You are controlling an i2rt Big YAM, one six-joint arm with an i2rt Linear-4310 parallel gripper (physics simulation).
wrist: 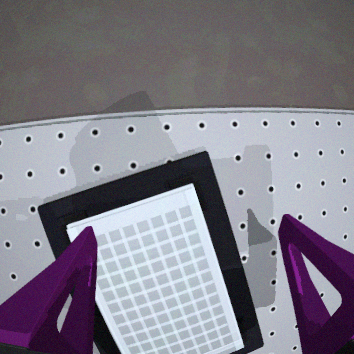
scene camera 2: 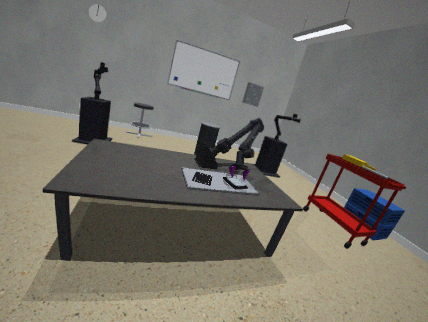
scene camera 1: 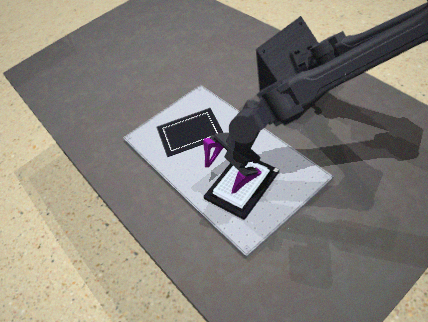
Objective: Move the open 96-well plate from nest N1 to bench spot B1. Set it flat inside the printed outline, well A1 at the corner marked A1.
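Pixels of known places: gripper, fingertip midpoint: point(wrist: 189, 230) point(scene camera 2: 238, 179) point(scene camera 1: 219, 179); arm's base, link origin: point(scene camera 2: 210, 153) point(scene camera 1: 306, 68).
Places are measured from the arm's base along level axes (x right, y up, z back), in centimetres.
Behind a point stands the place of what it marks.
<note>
The white 96-well plate point(scene camera 1: 247, 192) @(x -18.7, y -6.4, z -37.0 cm) point(wrist: 160, 280) @(x -15.3, y -6.1, z -37.2 cm) lies in the black nest N1 point(scene camera 1: 225, 203) @(x -17.6, y -6.8, z -42.8 cm) point(wrist: 125, 192) @(x -17.6, y -6.8, z -42.9 cm). Its near end is cut off in the wrist view. Bench spot B1 point(scene camera 1: 190, 132) @(x 8.8, y -7.8, z -36.2 cm) point(scene camera 2: 202, 178) @(x 9.8, y -7.8, z -36.9 cm) is a dark rectangle with a white printed outline; its A1 mark cannot be read. My gripper point(scene camera 1: 220, 179) @(x -14.3, y -1.8, z -41.4 cm) point(scene camera 2: 239, 178) @(x -14.3, y -1.8, z -41.4 cm) point(wrist: 189, 230) @(x -14.3, y -1.8, z -41.4 cm) is open, with nothing between its purple fingers. In the wrist view the left fingertip overlaps the plate's left edge, and the right one shows beyond the nest's right side, over the board. Fingertip height above the plate is hard to tell.
The light perforated board point(scene camera 1: 295, 185) @(x -24.0, y -7.9, z -26.2 cm) point(scene camera 2: 192, 184) @(x 17.8, y -8.0, z -48.1 cm) point(wrist: 310, 170) @(x -3.3, y -7.9, z -44.8 cm) carries the nest and B1. It lies on the dark table point(scene camera 1: 100, 100) @(x 43.5, y -9.2, z -50.6 cm) point(scene camera 2: 125, 175) @(x 59.2, y -9.2, z -47.9 cm). The black arm point(scene camera 1: 350, 60) @(x -27.2, y 26.4, z -15.5 cm) point(scene camera 2: 235, 137) @(x -18.3, y 19.1, z 0.0 cm) reaches over the board. A red cart point(scene camera 2: 342, 215) stands beyond the table's right end.
</note>
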